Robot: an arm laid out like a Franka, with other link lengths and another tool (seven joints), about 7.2 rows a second.
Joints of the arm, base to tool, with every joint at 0 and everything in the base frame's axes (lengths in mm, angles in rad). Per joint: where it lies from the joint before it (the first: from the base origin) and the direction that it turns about. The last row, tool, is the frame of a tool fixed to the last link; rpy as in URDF.
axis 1: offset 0 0 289.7 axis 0 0 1
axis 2: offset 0 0 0 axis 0 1 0
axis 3: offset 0 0 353.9 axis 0 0 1
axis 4: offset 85 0 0 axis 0 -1 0
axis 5: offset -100.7 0 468.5 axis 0 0 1
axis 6: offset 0 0 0 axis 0 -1 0
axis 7: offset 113.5 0 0 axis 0 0 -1
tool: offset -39 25 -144.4 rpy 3.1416 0.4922 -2.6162
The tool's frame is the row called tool.
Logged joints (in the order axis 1, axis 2, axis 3, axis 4, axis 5, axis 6, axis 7), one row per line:
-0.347, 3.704, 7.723, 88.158, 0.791, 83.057, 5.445
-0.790, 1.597, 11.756, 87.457, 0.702, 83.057, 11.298
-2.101, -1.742, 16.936, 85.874, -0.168, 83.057, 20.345
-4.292, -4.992, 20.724, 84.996, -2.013, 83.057, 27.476
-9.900, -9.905, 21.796, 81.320, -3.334, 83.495, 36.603
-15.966, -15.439, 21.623, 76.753, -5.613, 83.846, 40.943
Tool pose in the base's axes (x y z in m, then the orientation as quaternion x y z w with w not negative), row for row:
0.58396, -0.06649, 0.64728, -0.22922, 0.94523, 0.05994, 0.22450
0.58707, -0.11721, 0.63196, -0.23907, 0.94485, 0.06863, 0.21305
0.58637, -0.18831, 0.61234, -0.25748, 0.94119, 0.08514, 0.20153
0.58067, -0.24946, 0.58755, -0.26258, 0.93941, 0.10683, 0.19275
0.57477, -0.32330, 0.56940, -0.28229, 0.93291, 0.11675, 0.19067
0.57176, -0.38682, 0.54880, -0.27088, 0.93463, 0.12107, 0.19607
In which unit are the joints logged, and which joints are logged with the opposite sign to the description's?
The joints are logged in degrees. Opposite sign: axis 2, axis 3, axis 4, axis 5, axis 7.
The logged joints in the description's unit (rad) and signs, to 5 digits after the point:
-0.00606, -0.06465, -0.13479, -1.53865, -0.01381, 1.44962, -0.09503
-0.01379, -0.02787, -0.20518, -1.52641, -0.01225, 1.44962, -0.19719
-0.03667, 0.03040, -0.29559, -1.49878, 0.00293, 1.44962, -0.35509
-0.07491, 0.08713, -0.36170, -1.48346, 0.03513, 1.44962, -0.47955
-0.17279, 0.17287, -0.38041, -1.41930, 0.05819, 1.45726, -0.63884
-0.27866, 0.26946, -0.37739, -1.33959, 0.09797, 1.46339, -0.71459

